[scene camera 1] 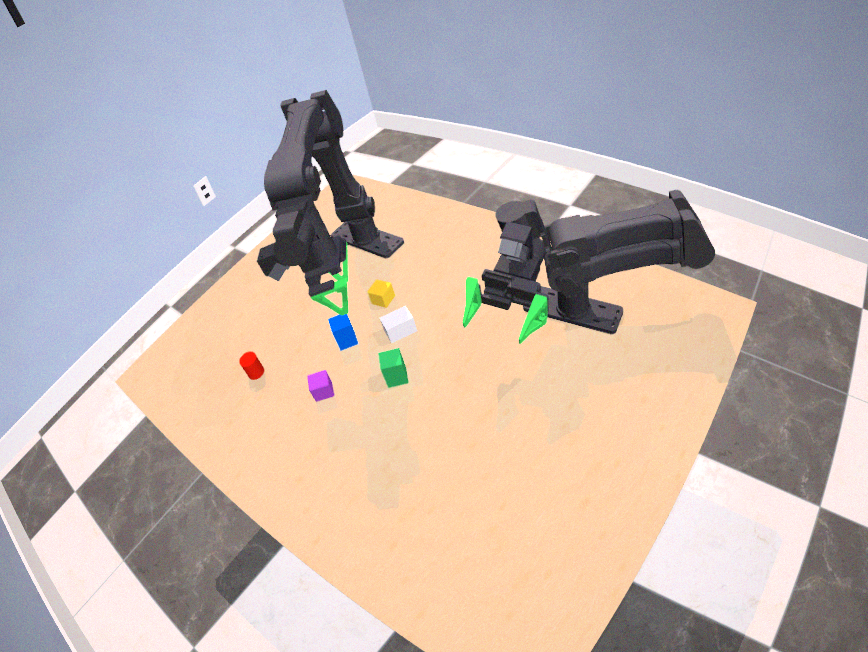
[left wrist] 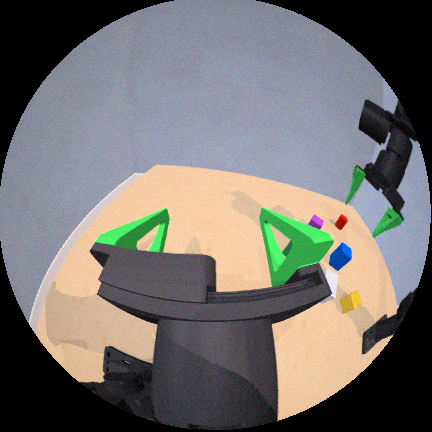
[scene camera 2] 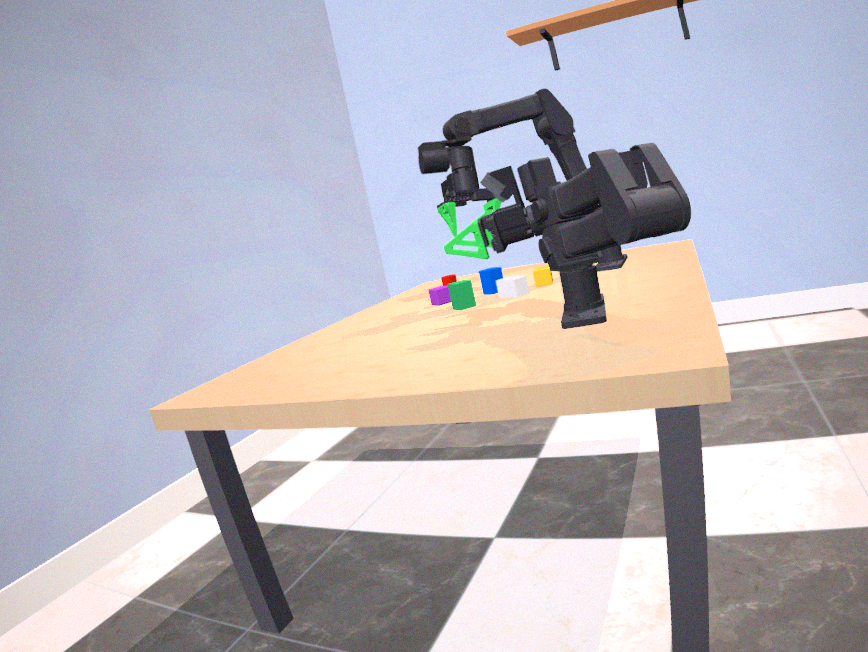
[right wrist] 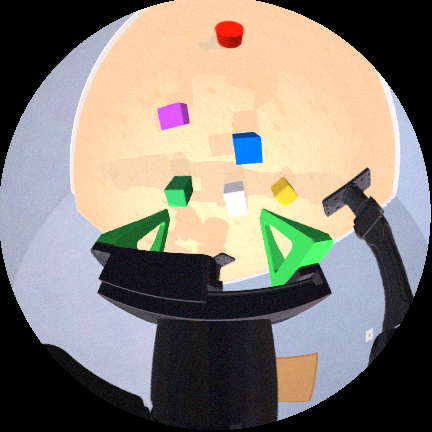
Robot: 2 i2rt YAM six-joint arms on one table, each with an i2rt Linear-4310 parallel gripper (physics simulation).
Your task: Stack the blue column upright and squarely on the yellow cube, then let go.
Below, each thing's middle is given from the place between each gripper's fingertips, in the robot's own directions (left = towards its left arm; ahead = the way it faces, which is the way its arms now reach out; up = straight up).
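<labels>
From my right hand, the green cube (scene camera 1: 392,366) is 10 cm to the left, 2 cm ahead and 12 cm below. There's a blue column (right wrist: 247,145) too, 6 cm to the right of that hand and 12 cm below it, and the white cube (scene camera 1: 398,324) is 3 cm to the left of the same hand, 7 cm behind it and 13 cm below it.
My left gripper is 190 mm to the left of the green cube, 70 mm short of it and 120 mm above it. Counting from my left hand, you'd find the blue column 340 mm to the right, 50 mm ahead and 120 mm below, and the white cube 250 mm to the right, 30 mm behind and 130 mm below.
</labels>
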